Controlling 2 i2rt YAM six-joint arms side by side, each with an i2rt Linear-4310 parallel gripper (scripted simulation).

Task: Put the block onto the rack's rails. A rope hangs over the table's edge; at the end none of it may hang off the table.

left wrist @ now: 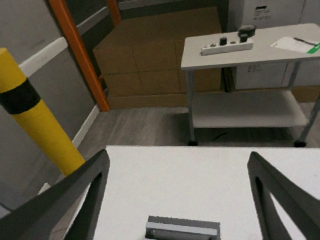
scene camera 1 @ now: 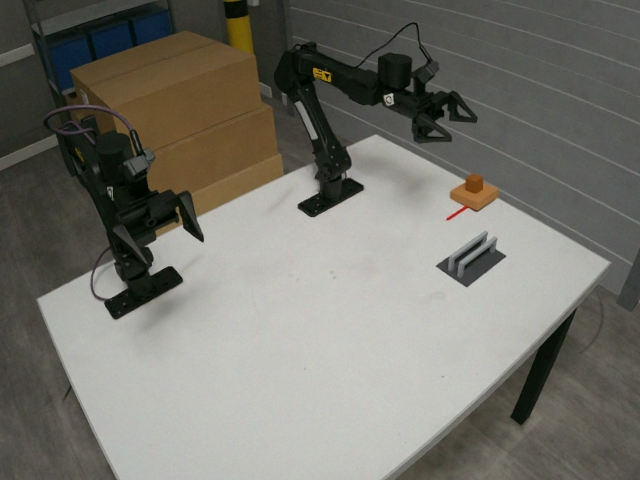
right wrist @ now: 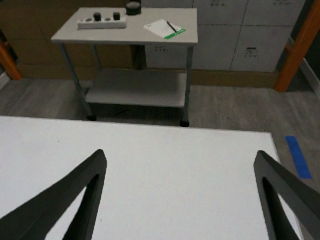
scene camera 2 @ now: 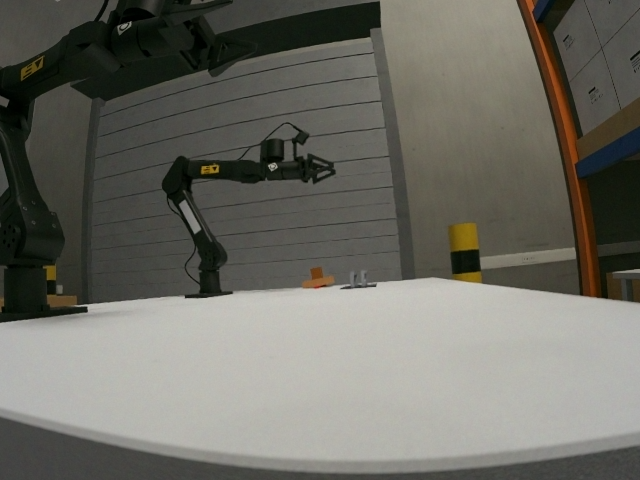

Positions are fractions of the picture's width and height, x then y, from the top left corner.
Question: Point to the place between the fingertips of the right gripper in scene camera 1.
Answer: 0.28, 0.53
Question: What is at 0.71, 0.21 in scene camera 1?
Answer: The left gripper.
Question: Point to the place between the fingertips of the left gripper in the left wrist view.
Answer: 0.55, 0.65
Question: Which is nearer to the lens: the orange block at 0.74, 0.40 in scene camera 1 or the rack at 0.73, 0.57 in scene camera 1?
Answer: The rack.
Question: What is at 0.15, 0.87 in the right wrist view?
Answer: The right gripper.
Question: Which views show the right gripper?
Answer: Scene camera 1, the right wrist view and scene camera 2 only.
